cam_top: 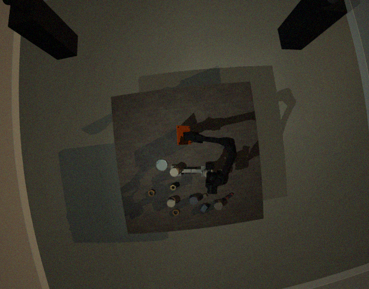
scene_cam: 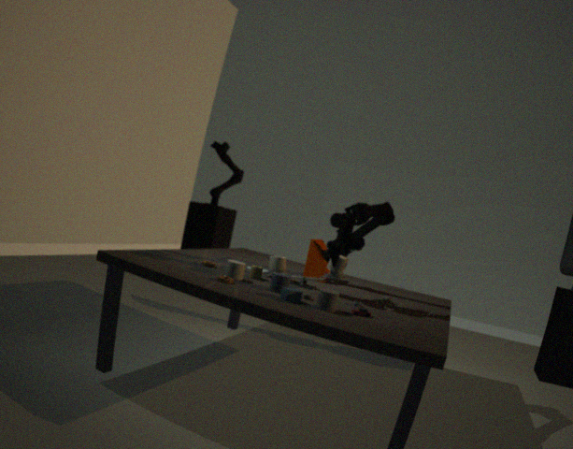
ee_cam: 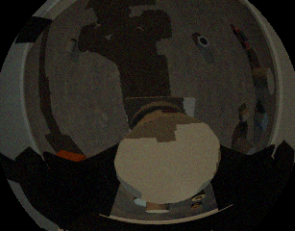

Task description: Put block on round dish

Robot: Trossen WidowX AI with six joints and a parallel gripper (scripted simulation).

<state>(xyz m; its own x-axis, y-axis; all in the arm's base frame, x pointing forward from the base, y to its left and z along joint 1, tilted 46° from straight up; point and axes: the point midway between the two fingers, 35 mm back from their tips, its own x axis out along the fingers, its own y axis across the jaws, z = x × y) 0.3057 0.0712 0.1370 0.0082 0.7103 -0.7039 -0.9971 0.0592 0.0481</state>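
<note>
Now: gripper tip 3 cm above the bluish block and 1 cm to the left of it. Also, from my gripper tip: blue cylinder: 23 cm ahead, 15 cm to the right, 8 cm below; toy: 25 cm ahead, 20 cm to the left, 11 cm below; balance: 13 cm to the right, 9 cm below, 1 cm behind.
</note>
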